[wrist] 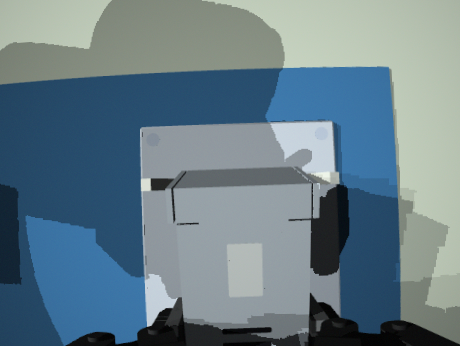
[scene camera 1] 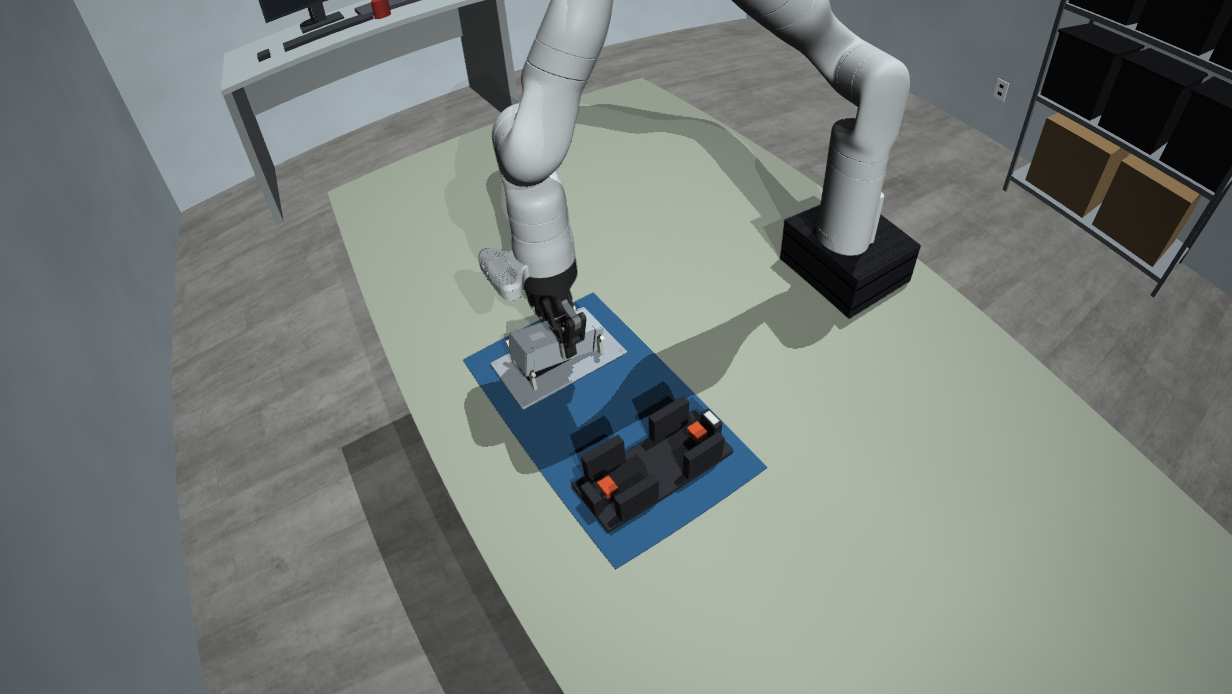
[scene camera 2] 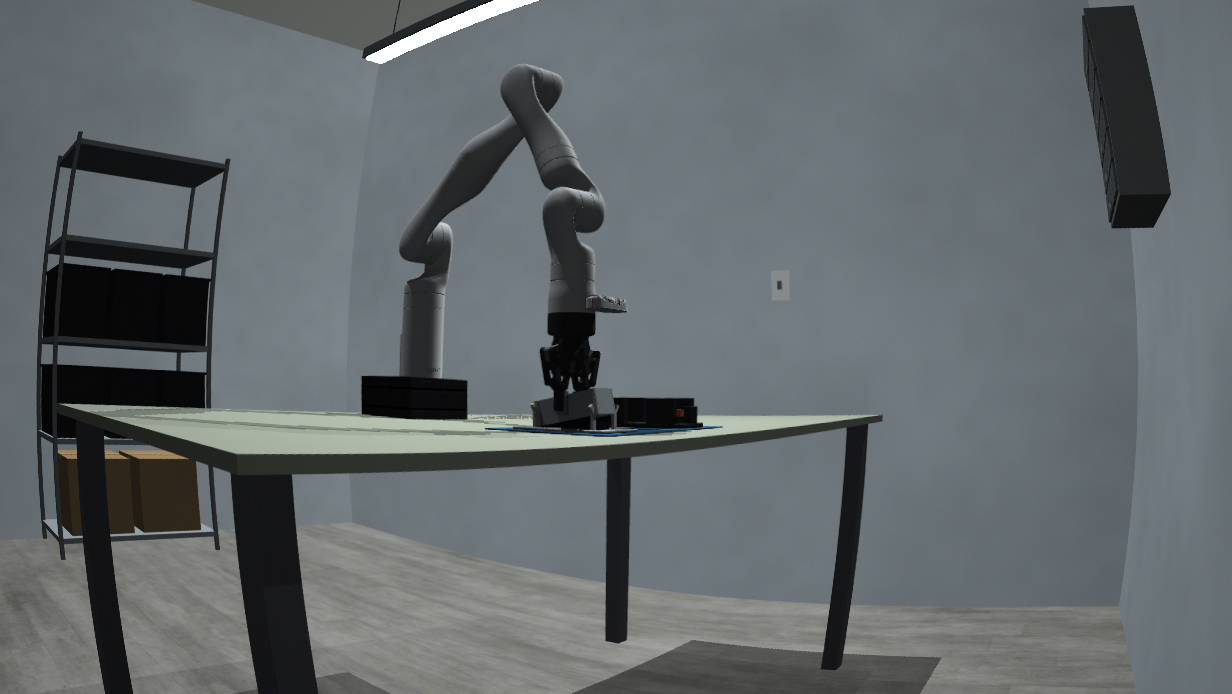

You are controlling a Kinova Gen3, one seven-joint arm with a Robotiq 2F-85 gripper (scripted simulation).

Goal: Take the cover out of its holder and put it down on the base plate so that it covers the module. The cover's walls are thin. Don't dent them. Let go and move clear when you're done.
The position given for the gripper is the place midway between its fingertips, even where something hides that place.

In view: the gripper (scene camera 2: 570, 415) and a cover (scene camera 1: 534, 348).
The cover also shows in the wrist view (wrist: 244, 235). The gripper is seen too in the wrist view (wrist: 244, 316) and in scene camera 1 (scene camera 1: 559, 344).
